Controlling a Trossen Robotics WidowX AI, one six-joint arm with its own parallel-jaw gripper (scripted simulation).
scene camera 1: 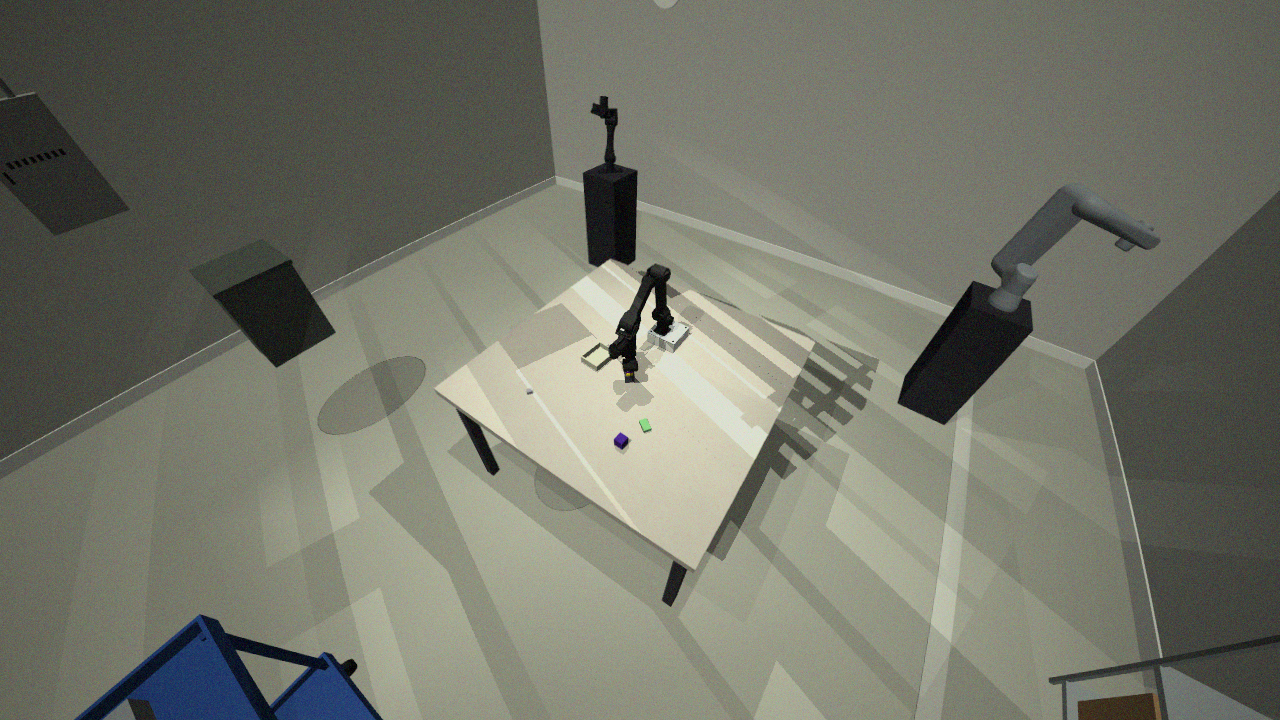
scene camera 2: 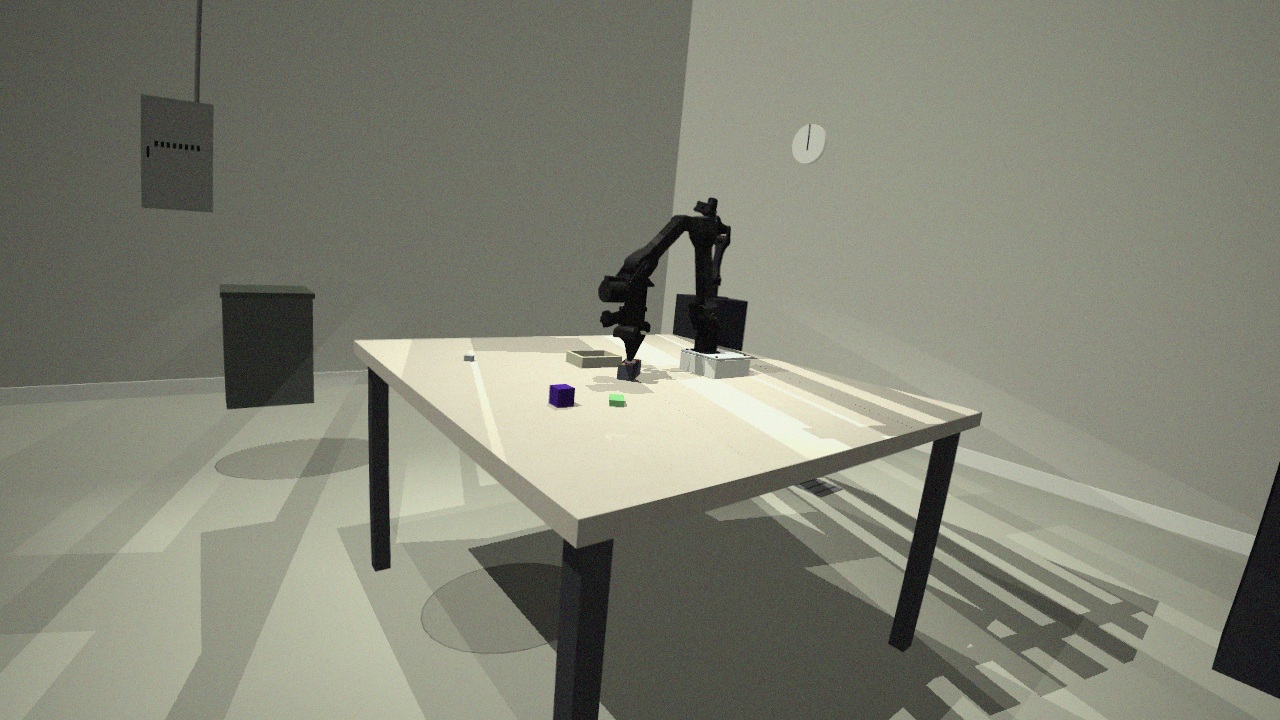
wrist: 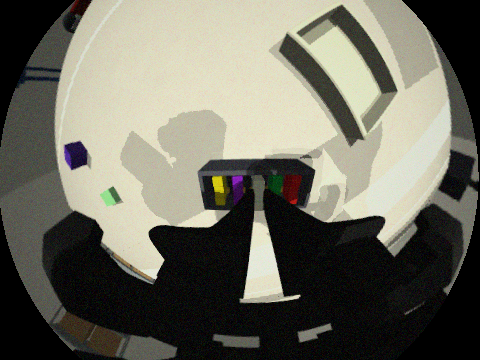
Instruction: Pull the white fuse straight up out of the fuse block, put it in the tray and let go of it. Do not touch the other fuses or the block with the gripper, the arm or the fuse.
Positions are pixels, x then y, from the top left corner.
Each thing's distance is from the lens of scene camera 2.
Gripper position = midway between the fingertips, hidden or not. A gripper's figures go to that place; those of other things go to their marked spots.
gripper [scene camera 2: 630,360]: 1.53 m
shallow tray [scene camera 2: 582,358]: 1.59 m
